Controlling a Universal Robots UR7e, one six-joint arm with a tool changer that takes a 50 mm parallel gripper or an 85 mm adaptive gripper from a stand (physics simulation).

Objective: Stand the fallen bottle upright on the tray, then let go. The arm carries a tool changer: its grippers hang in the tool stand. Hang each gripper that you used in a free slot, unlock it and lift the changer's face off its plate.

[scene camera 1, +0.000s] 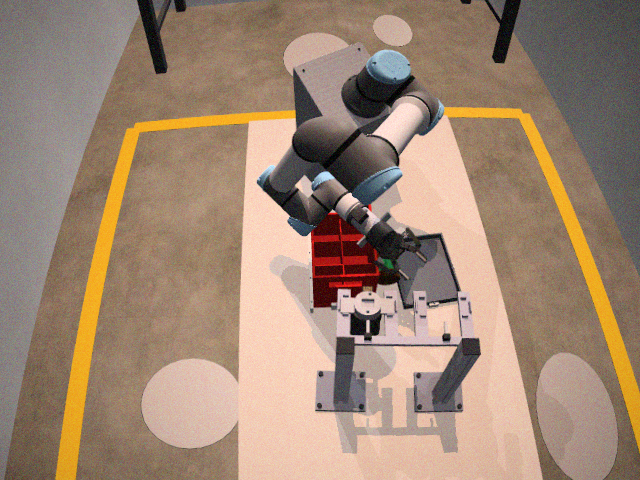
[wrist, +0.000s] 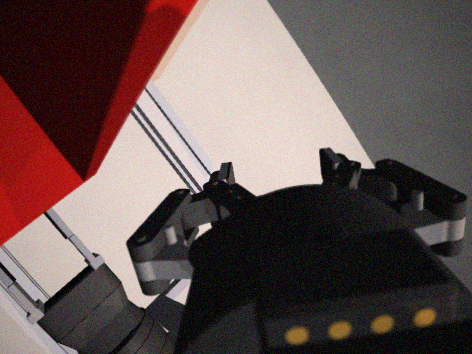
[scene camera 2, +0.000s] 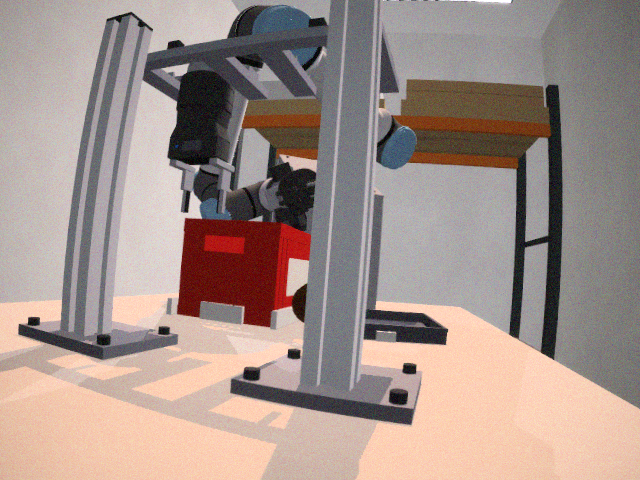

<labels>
A parallel gripper (scene camera 1: 367, 305): 119 cm from the lens. A tool stand (scene camera 1: 343, 390) is 136 cm from the lens. The marked spots on the tool stand and the parallel gripper are 28 cm apart.
</labels>
